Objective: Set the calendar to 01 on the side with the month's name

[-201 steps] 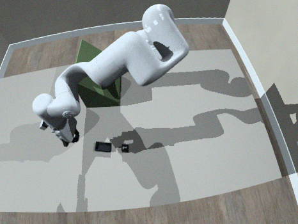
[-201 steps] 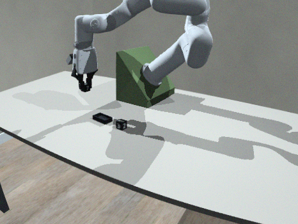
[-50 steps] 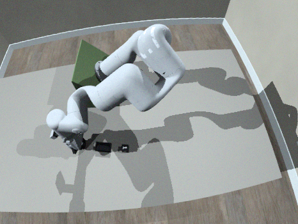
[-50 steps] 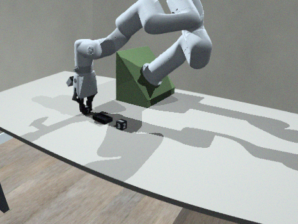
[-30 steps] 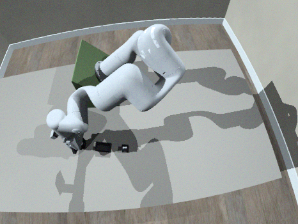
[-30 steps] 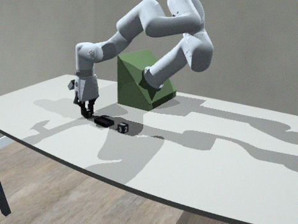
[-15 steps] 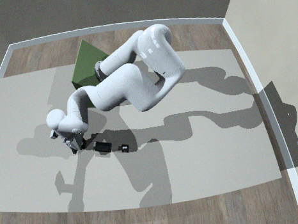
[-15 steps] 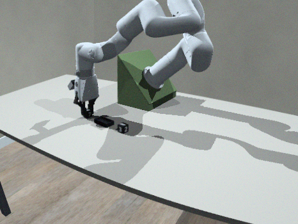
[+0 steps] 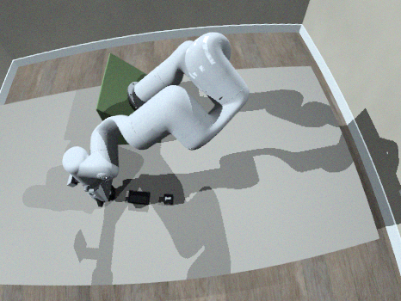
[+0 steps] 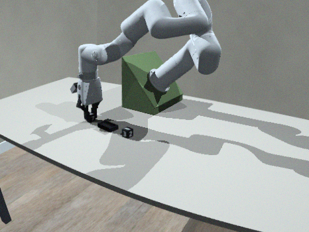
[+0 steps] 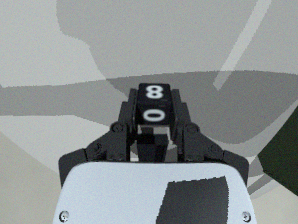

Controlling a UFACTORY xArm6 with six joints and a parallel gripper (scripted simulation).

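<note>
Right now my hand is 10 mm above the black cube. Also, from my hand: black tray 110 mm to the left, 20 mm below.
</note>
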